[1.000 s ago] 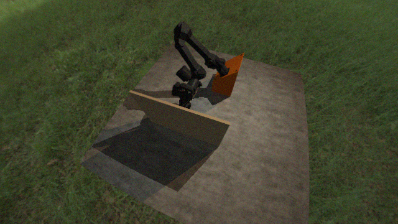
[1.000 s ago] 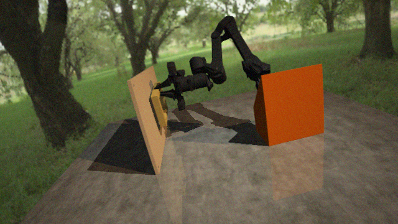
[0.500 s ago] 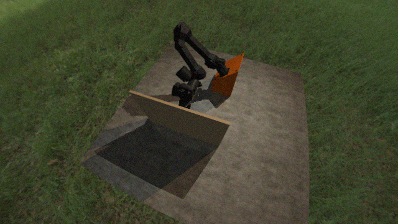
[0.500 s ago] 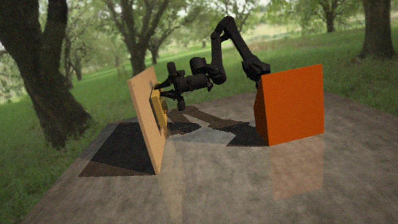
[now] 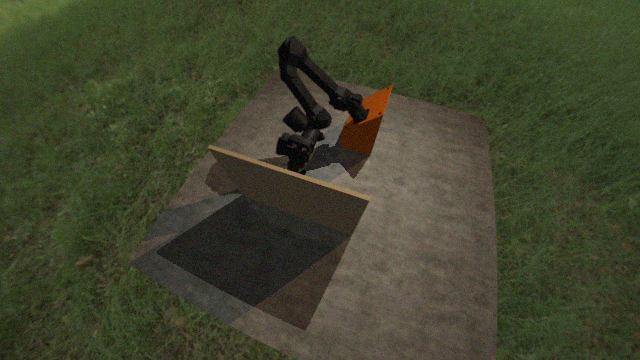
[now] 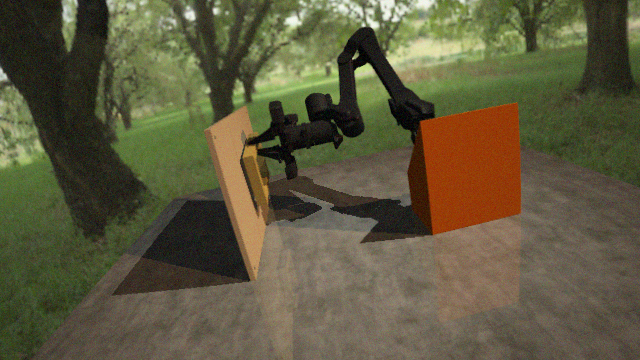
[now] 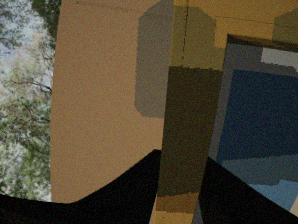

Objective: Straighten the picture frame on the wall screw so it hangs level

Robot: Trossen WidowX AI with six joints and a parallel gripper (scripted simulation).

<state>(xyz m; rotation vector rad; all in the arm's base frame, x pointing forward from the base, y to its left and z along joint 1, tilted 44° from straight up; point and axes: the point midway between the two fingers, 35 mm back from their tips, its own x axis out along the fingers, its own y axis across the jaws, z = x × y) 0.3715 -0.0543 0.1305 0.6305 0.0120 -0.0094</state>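
The picture frame is 5 cm below my gripper tip and 1 cm to the right of it. The rest, counted from my gripper tip: wall board: 6 cm below, 2 cm ahead, 1 cm to the left.
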